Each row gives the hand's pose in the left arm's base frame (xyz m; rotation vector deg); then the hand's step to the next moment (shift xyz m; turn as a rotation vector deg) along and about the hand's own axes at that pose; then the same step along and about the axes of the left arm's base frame.
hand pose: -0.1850 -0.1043 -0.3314 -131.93 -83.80 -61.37
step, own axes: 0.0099 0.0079 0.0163 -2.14 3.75 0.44
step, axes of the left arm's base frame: 0.0167 0.0116 -0.0034 2.88 -3.08 -1.02
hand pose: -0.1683 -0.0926 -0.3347 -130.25 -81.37 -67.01
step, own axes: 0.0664 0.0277 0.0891 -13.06 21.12 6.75
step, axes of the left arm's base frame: 0.0829 0.0788 -0.0051 18.17 -15.68 -9.28
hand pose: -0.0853 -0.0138 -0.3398 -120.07 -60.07 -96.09
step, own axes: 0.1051 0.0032 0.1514 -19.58 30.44 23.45
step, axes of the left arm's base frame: 0.1217 0.1280 0.0526 36.28 -14.60 -18.19
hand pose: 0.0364 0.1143 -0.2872 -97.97 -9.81 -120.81
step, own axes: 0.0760 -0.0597 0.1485 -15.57 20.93 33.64
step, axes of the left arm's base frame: 0.0992 0.0877 0.1177 41.15 -3.39 -10.38
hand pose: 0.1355 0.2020 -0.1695 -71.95 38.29 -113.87
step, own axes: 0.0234 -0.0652 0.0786 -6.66 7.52 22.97
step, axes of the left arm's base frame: 0.0469 0.0184 0.0919 25.05 -1.08 0.04
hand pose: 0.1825 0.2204 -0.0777 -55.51 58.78 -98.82
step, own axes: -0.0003 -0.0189 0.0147 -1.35 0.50 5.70
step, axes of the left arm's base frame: 0.0079 0.0020 0.0225 5.73 -0.18 1.32
